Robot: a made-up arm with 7 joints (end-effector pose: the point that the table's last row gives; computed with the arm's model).
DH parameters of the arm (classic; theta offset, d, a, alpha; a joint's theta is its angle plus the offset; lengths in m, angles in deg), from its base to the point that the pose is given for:
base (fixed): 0 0.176 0 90
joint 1: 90 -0.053 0.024 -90
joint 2: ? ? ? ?
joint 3: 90 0.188 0.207 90
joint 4: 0 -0.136 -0.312 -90
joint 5: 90 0.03 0.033 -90
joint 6: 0 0.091 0.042 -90
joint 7: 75.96 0 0.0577 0
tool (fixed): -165.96 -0.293 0 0
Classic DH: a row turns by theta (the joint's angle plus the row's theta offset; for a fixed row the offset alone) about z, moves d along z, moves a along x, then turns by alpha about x.
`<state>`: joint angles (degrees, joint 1 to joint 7).
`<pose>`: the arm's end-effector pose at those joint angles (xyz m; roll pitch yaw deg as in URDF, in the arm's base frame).
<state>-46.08 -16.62 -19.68 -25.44 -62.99 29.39 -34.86</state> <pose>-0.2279 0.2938 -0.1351 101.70 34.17 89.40</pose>
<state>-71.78 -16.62 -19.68 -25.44 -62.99 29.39 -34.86</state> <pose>-0.3403 0.2938 -0.0054 131.97 30.66 105.91</pose>
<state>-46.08 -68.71 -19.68 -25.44 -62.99 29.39 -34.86</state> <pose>0.0211 0.5197 0.1048 113.15 0.37 54.17</pose>
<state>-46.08 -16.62 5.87 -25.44 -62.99 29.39 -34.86</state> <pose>-0.1228 0.3974 -0.1996 108.80 52.50 77.19</pose>
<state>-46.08 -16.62 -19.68 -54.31 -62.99 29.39 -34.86</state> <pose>-0.2971 0.2423 -0.0330 131.75 28.98 118.03</pose>
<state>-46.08 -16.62 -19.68 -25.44 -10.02 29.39 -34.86</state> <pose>-0.1576 0.4661 -0.2686 82.43 83.42 52.15</pose>
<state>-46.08 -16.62 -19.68 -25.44 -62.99 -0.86 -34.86</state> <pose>-0.2575 0.2979 -0.2915 65.44 32.23 68.99</pose>
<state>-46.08 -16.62 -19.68 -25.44 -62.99 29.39 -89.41</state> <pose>-0.2193 0.3445 -0.1225 175.81 80.31 168.51</pose>
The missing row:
joint 2: -90 -0.364 0.094 90
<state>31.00 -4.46 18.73 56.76 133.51 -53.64 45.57</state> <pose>0.4966 0.1854 0.2958 57.98 23.42 -66.57</pose>
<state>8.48 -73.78 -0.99 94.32 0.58 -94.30 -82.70</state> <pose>0.2522 -0.2276 0.0805 15.46 4.55 -177.97</pose>
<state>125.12 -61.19 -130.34 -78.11 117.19 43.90 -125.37</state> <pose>0.0676 0.5772 1.0030 150.04 -16.48 -37.70</pose>
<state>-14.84 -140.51 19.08 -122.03 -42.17 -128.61 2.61</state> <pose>0.1475 0.4612 0.7033 157.85 -78.82 -73.12</pose>
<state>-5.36 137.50 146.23 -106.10 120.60 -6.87 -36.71</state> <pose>0.9236 -0.4015 0.2928 -24.87 43.17 139.06</pose>
